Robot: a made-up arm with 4 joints. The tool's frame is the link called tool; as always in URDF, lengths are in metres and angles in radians. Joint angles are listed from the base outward. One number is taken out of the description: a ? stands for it. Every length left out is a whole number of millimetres.
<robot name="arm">
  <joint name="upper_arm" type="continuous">
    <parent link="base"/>
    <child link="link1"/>
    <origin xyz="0.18 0.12 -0.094" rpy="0 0 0"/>
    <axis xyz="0 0 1"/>
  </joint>
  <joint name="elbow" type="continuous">
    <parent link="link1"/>
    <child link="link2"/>
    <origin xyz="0.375 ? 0" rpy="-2.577 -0.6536 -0.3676"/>
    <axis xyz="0 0 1"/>
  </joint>
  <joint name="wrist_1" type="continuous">
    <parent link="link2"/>
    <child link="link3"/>
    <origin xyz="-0.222 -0.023 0" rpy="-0.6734 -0.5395 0.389"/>
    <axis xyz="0 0 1"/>
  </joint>
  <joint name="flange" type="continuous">
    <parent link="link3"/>
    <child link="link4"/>
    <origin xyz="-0.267 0.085 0" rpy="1.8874 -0.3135 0.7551"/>
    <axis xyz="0 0 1"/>
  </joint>
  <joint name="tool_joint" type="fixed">
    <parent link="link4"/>
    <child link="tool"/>
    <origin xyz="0.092 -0.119 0" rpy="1.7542 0.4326 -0.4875"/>
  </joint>
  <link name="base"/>
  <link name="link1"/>
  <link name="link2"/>
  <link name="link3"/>
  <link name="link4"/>
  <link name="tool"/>
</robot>
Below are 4 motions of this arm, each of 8 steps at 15 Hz.
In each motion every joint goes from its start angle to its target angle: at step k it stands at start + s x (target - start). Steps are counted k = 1, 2, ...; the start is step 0. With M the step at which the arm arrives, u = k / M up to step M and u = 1 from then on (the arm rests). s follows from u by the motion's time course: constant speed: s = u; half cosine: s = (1 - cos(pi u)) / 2; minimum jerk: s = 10 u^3 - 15 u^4 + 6 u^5.
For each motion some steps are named. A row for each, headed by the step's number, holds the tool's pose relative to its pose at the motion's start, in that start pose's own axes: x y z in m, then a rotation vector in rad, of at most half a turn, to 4 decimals.
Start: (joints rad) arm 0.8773 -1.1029 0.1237 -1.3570
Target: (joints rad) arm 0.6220 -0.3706 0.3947 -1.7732
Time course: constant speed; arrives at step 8
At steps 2, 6, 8:
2: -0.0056 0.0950 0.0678 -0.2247 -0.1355 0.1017
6: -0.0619 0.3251 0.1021 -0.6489 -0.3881 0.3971
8: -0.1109 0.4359 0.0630 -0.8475 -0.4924 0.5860

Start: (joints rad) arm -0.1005 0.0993 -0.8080 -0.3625
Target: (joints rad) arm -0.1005 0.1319 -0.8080 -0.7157
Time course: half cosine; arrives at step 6
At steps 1, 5, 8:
1: -0.0019 0.0001 0.0034 0.0096 -0.0208 0.0018
5: -0.0320 -0.0016 0.0436 0.1302 -0.2919 0.0252
8: -0.0348 -0.0019 0.0464 0.1392 -0.3130 0.0270

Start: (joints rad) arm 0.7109 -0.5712 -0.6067 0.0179
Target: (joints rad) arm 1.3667 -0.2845 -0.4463 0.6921
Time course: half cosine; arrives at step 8
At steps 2, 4, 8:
2: -0.0127 0.0144 -0.0198 -0.0043 0.1253 0.0071
4: -0.0579 0.0433 -0.0616 -0.0391 0.4338 0.0436
8: -0.1513 0.0604 -0.0993 -0.1537 0.8715 0.1348

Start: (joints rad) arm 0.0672 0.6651 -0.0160 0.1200
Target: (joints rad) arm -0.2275 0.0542 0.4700 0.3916
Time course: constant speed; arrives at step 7
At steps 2, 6, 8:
2: 0.0157 0.0060 -0.0327 0.0730 -0.0457 -0.0519
6: 0.0627 0.0296 -0.1051 0.2504 -0.1193 -0.1535
8: 0.0782 0.0385 -0.1237 0.3006 -0.1335 -0.1764

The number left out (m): 0.146
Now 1 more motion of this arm.
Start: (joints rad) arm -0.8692 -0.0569 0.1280 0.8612
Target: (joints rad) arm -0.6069 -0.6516 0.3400 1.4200
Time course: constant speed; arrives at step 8
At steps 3, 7, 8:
3: 0.0769 0.0164 -0.0035 -0.1472 0.0839 0.1698
7: 0.1632 0.0726 -0.0121 -0.3704 0.1883 0.3885
8: 0.1803 0.0920 -0.0158 -0.4312 0.2123 0.4416

